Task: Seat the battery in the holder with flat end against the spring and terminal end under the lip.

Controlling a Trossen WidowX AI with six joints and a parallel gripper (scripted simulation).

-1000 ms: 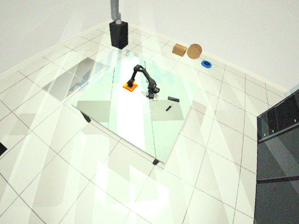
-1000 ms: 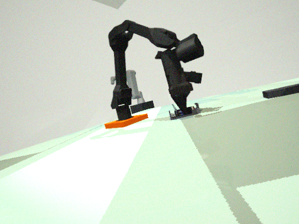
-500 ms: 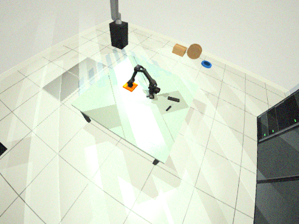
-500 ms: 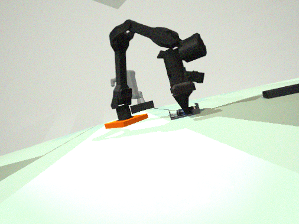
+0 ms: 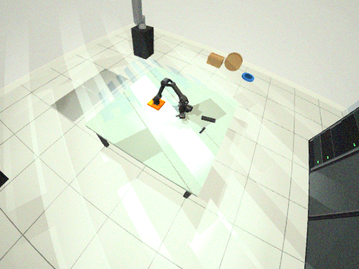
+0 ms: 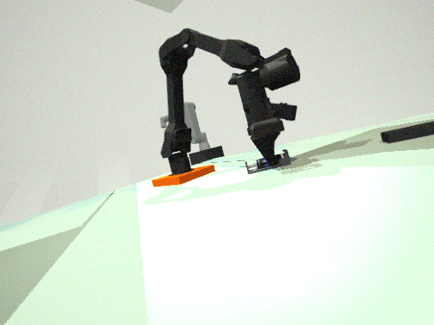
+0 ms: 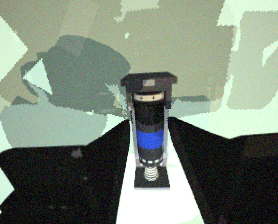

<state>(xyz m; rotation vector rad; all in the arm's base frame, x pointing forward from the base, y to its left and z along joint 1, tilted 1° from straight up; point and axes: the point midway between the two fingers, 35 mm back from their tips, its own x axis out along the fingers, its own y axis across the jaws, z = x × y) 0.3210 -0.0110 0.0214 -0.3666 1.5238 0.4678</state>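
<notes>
My gripper tip is now 10 mm below the battery. Also, from my gripper tip: long black bar 300 mm ahead, 110 mm to the left, 10 mm above.
</notes>
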